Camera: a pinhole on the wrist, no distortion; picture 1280 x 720 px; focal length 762.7 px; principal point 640.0 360.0 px. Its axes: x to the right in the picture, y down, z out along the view. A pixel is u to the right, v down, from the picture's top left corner.
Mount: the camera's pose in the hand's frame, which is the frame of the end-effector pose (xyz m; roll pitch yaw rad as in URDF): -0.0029 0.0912 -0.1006 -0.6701 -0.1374 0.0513
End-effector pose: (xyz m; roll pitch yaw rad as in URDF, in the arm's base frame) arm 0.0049 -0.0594 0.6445 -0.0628 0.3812 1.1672
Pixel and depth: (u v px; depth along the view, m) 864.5 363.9 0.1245
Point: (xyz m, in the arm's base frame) -0.1469 0.0176 0.6292
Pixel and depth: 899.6 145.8 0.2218
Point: -0.1396 0.0848 0.7311
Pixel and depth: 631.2 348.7 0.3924
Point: -0.3032 0.0847 0.8403
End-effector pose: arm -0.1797 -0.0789 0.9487 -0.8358 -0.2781 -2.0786
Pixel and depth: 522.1 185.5 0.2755
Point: 0.0701 -0.1410 0.8704
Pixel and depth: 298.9 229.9 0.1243
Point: -0.0710 -0.0898 0.8230
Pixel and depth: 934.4 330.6 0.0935
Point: -0.1324 -0.1657 0.8353
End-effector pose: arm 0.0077 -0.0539 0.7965 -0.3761 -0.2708 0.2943
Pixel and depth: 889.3 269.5 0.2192
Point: -0.0284 0.1750 0.8177
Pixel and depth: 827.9 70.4 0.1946
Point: -0.0418 0.1212 0.8373
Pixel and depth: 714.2 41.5 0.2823
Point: -0.1086 0.1541 0.9044
